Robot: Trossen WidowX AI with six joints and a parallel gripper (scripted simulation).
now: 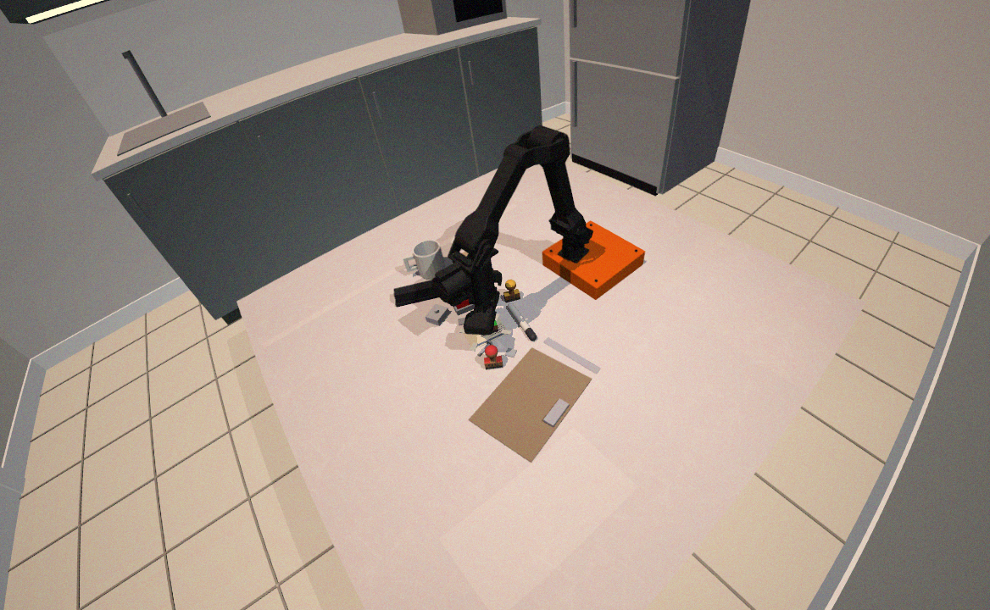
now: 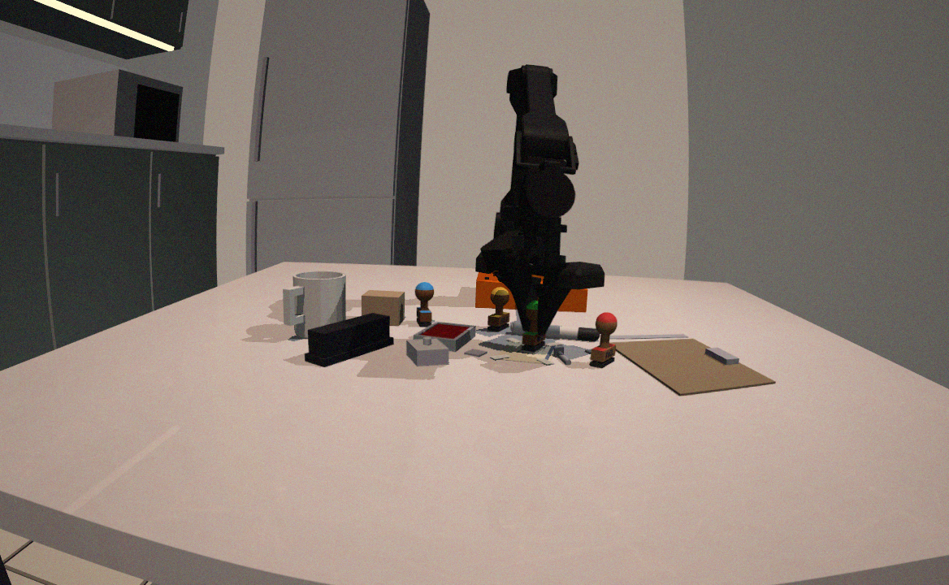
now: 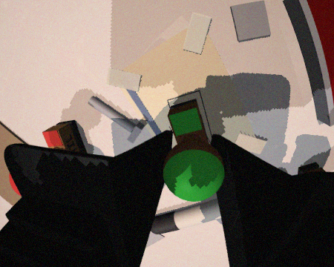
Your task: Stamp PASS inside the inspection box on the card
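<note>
My gripper tip is right at the green-knobbed stamp. Round my gripper tip: cream card 10 mm ahead, 10 mm to the right, 30 mm below; red stamp 70 mm ahead, 80 mm to the left; marker 60 mm behind, 60 mm to the left, 10 mm below.
</note>
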